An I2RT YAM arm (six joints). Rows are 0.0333 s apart.
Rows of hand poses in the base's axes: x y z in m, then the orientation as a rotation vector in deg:
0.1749, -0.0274, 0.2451, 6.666, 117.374, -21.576
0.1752, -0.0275, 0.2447, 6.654, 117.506, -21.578
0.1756, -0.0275, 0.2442, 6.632, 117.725, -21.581
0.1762, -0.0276, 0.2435, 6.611, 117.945, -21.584
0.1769, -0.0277, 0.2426, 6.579, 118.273, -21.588
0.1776, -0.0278, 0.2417, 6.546, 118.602, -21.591
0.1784, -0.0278, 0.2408, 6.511, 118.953, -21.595
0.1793, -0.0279, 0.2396, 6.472, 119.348, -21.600
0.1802, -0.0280, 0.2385, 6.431, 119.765, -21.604
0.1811, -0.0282, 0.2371, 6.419, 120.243, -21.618
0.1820, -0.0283, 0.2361, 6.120, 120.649, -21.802
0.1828, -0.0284, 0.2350, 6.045, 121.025, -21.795
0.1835, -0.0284, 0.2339, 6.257, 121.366, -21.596
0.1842, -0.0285, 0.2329, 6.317, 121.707, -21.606
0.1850, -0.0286, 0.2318, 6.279, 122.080, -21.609
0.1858, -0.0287, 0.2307, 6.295, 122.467, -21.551
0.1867, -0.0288, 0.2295, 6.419, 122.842, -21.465
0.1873, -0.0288, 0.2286, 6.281, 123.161, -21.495
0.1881, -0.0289, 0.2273, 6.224, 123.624, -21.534
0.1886, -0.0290, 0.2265, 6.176, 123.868, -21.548
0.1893, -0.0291, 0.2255, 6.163, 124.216, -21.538
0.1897, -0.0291, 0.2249, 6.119, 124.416, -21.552
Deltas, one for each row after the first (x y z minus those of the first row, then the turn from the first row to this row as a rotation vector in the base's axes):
0.0003, -0.0001, -0.0004, 0.015, 0.131, -0.001
0.0007, -0.0001, -0.0009, 0.039, 0.348, 0.000
0.0013, -0.0002, -0.0016, 0.063, 0.566, -0.001
0.0020, -0.0003, -0.0025, 0.100, 0.890, -0.001
0.0027, -0.0004, -0.0034, 0.137, 1.216, 0.000
0.0035, -0.0004, -0.0043, 0.176, 1.564, 0.000
0.0044, -0.0005, -0.0055, 0.219, 1.955, 0.000
0.0053, -0.0006, -0.0066, 0.266, 2.368, -0.001
0.0062, -0.0008, -0.0080, 0.328, 2.840, -0.030
0.0071, -0.0009, -0.0090, 0.142, 3.293, 0.073
0.0079, -0.0010, -0.0101, 0.176, 3.667, 0.104
0.0086, -0.0010, -0.0112, 0.455, 3.952, 0.018
0.0093, -0.0011, -0.0122, 0.527, 4.282, -0.051
0.0101, -0.0012, -0.0133, 0.568, 4.651, -0.051
0.0109, -0.0013, -0.0144, 0.676, 5.020, -0.064
0.0118, -0.0014, -0.0156, 0.845, 5.364, -0.139
0.0124, -0.0014, -0.0165, 0.818, 5.694, -0.077
0.0132, -0.0015, -0.0178, 0.841, 6.158, -0.086
0.0137, -0.0016, -0.0186, 0.850, 6.404, -0.076
0.0144, -0.0017, -0.0196, 0.906, 6.745, -0.087
0.0148, -0.0017, -0.0202, 0.910, 6.947, -0.076

